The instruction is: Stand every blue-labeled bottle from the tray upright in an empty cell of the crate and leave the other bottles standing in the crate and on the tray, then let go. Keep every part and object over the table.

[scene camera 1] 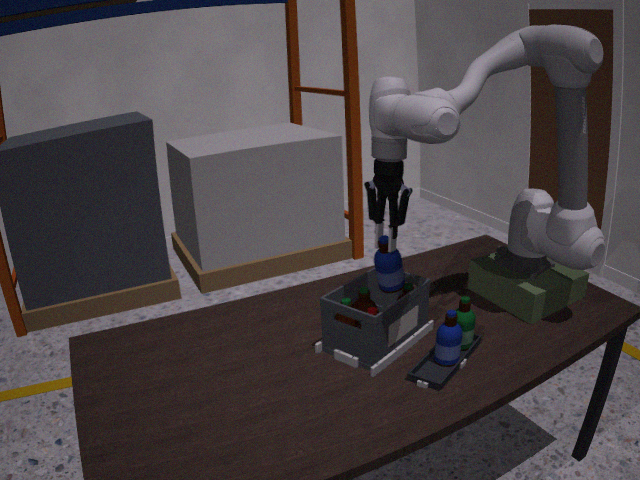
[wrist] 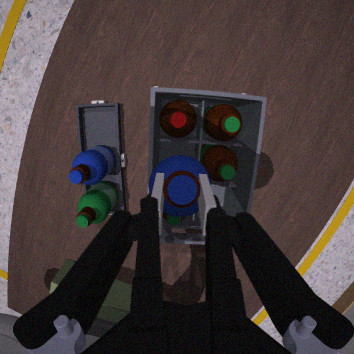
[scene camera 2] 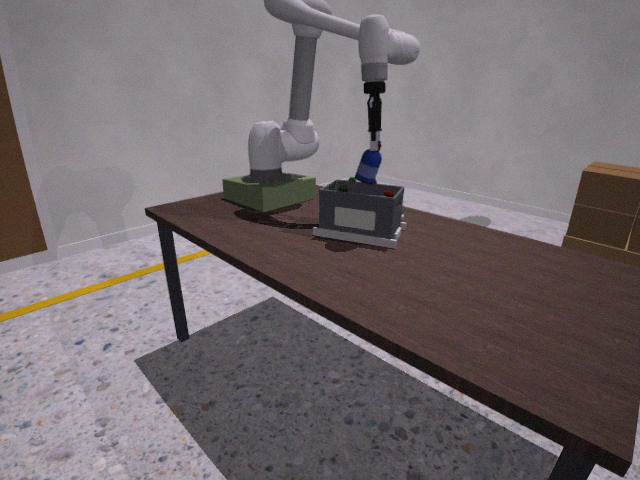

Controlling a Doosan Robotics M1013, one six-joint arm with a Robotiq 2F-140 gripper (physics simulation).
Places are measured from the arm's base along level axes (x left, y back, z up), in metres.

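Pixels of known places: gripper, fingertip midpoint: (scene camera 1: 385,249) (wrist: 180,185) (scene camera 2: 375,149); arm's base, origin of the base link: (scene camera 1: 525,264) (wrist: 100,332) (scene camera 2: 266,179).
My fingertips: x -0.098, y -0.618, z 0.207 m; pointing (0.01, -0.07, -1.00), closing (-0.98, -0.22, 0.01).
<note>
For each thing: its middle in the pictures, then the offset to it from my fingertips. "spot": a spot on its surface instead.
- grey crate, body centre: (wrist: 156,162) (scene camera 1: 402,323) (scene camera 2: 366,204) dx +0.036, dy +0.037, dz -0.224 m
- red-capped bottle, body centre: (wrist: 177,118) (scene camera 1: 372,333) (scene camera 2: 387,210) dx +0.016, dy -0.060, dz -0.226 m
- second blue bottle, body centre: (wrist: 90,166) (scene camera 1: 449,336) dx +0.176, dy +0.082, dz -0.229 m
- tray, surface spot: (wrist: 100,122) (scene camera 1: 430,375) spot: dx +0.194, dy -0.007, dz -0.306 m
- green-labeled bottle, body centre: (wrist: 94,205) (scene camera 1: 463,322) dx +0.154, dy +0.171, dz -0.229 m
My gripper (scene camera 1: 386,242) (scene camera 2: 374,143) (wrist: 180,185) is shut on the neck of a blue bottle (scene camera 1: 390,271) (scene camera 2: 369,166) (wrist: 172,164). The bottle hangs over the grey crate (scene camera 1: 341,338) (scene camera 2: 328,211) (wrist: 210,93), tilted in scene camera 2, its bottom near rim height. In the crate stand a red-capped bottle (scene camera 1: 372,311) (scene camera 2: 388,193) (wrist: 178,120) and green-capped brown bottles (wrist: 232,124) (wrist: 227,172); another green cap (wrist: 173,219) shows below the held bottle. The held bottle hides the cell under it. A second blue bottle (scene camera 1: 448,343) (wrist: 94,166) stands on the tray (scene camera 1: 428,373) (wrist: 100,122).
A green-labeled bottle (scene camera 1: 465,322) (wrist: 98,202) stands on the tray behind the blue one. White strips (scene camera 1: 400,347) (scene camera 2: 356,237) edge the crate's base. The arm stands on a green block (scene camera 1: 532,299) (scene camera 2: 289,193) at the table's far end.
</note>
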